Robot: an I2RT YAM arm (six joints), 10 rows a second.
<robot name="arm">
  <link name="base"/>
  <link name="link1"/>
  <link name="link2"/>
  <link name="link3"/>
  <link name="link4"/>
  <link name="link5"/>
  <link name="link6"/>
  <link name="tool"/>
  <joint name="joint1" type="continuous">
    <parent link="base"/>
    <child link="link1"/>
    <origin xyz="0 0 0.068" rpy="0 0 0"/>
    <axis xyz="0 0 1"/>
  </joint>
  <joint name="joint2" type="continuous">
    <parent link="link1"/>
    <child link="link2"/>
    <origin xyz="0.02 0.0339 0.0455" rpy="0 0 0"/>
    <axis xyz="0 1 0"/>
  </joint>
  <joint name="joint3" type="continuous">
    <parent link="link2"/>
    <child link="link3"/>
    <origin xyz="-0.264 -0.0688 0" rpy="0 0 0"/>
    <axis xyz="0 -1 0"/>
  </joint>
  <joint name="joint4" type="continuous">
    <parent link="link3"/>
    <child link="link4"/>
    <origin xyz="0.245 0.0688 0.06" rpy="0 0 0"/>
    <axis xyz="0 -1 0"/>
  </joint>
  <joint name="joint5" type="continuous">
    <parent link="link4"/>
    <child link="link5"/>
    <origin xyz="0.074 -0.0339 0.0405" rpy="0 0 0"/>
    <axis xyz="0 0 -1"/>
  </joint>
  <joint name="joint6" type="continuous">
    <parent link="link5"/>
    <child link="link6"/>
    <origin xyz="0.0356 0 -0.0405" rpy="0 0 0"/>
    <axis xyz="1 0 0"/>
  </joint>
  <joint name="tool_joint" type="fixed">
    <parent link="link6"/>
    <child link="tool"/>
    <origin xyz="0 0 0" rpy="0 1.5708 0"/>
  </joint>
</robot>
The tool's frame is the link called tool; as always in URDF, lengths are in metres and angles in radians. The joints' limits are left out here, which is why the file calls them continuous.
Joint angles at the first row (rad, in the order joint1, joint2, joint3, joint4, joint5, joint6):
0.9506 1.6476 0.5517 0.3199 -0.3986 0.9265
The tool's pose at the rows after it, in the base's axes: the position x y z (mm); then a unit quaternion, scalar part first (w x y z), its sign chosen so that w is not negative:
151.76, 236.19, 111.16, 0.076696, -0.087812, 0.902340, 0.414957
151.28, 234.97, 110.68, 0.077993, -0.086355, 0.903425, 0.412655
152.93, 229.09, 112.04, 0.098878, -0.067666, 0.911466, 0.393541
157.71, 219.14, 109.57, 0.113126, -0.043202, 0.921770, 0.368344
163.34, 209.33, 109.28, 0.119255, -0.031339, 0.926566, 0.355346
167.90, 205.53, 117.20, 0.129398, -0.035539, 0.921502, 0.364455
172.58, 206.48, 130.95, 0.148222, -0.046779, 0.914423, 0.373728
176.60, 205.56, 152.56, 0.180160, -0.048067, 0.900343, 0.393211
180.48, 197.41, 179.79, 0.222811, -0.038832, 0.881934, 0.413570
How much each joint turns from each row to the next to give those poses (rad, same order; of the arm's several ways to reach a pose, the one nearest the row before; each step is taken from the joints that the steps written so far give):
-0.0004 -0.0037 -0.0069 0.0048 -0.0020 0.0001
-0.0005 -0.0031 -0.0046 -0.0014 0.0053 -0.0001
-0.0100 -0.0241 -0.0092 -0.0273 0.0604 0.0039
-0.0301 -0.0131 -0.0116 -0.0347 0.0475 -0.0010
-0.0385 -0.0157 -0.0081 -0.0302 0.0069 -0.0189
-0.0244 -0.0320 0.0036 -0.0124 -0.0156 -0.0239
-0.0108 -0.0383 0.0245 -0.0266 -0.0006 -0.0294
-0.0120 -0.0688 0.0204 -0.0139 0.0103 -0.0079
-0.0291 -0.0997 0.0147 -0.0216 0.0177 -0.0032

